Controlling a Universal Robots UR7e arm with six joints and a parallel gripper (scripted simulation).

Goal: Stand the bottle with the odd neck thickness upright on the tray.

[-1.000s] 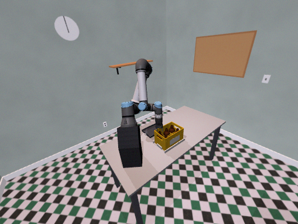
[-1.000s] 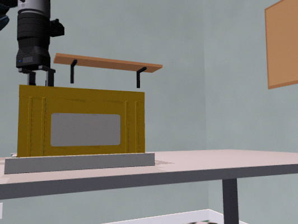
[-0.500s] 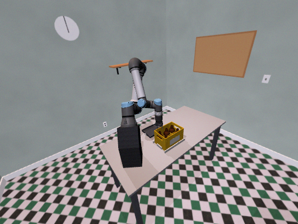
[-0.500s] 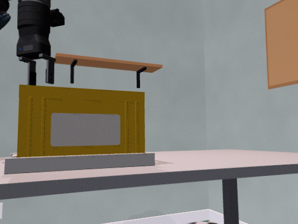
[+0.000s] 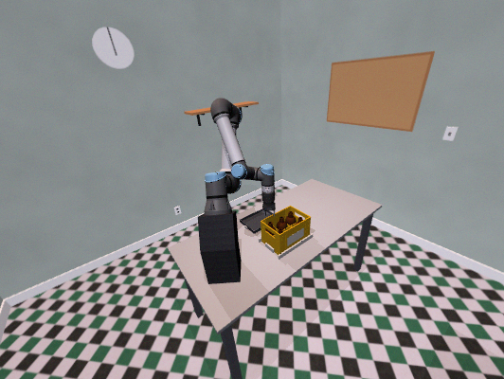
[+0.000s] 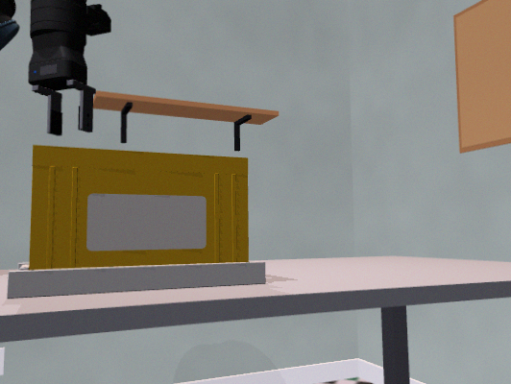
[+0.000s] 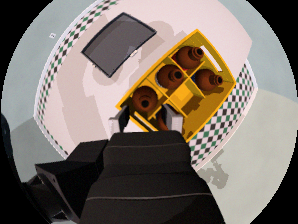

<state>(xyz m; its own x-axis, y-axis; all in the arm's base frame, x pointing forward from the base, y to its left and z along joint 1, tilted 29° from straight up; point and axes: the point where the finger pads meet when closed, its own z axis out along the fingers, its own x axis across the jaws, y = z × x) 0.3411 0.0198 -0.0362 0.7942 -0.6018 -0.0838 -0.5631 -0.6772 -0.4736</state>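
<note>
My hand is 180 mm short of the brown bottle, 150 mm above it and 30 mm to the right of it. From my hand the other things lie so: dark tray: 250 mm to the left, 230 mm below, 50 mm ahead; then crate: 160 mm below, 100 mm ahead, 30 mm to the right.
</note>
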